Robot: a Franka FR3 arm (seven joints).
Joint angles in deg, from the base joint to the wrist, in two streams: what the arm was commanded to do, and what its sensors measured. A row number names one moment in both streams.
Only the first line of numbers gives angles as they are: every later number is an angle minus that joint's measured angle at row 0.
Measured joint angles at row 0:
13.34, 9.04, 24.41, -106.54, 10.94, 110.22, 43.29
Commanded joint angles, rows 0 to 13:
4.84, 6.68, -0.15, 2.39, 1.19, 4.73, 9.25
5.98, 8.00, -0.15, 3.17, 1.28, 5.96, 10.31
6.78, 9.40, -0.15, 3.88, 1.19, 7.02, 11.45
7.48, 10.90, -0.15, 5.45, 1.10, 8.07, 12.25
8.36, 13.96, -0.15, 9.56, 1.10, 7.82, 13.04
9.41, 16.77, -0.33, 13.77, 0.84, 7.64, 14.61
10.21, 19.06, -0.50, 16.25, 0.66, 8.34, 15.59
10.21, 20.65, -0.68, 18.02, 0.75, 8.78, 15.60
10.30, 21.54, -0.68, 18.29, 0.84, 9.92, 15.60
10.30, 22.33, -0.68, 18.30, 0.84, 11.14, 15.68
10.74, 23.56, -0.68, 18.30, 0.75, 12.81, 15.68
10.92, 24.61, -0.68, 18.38, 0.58, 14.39, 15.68
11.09, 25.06, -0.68, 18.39, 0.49, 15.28, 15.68
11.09, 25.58, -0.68, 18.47, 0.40, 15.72, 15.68
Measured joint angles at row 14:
10.19, 23.28, -0.43, 16.50, 0.01, 13.95, 14.46
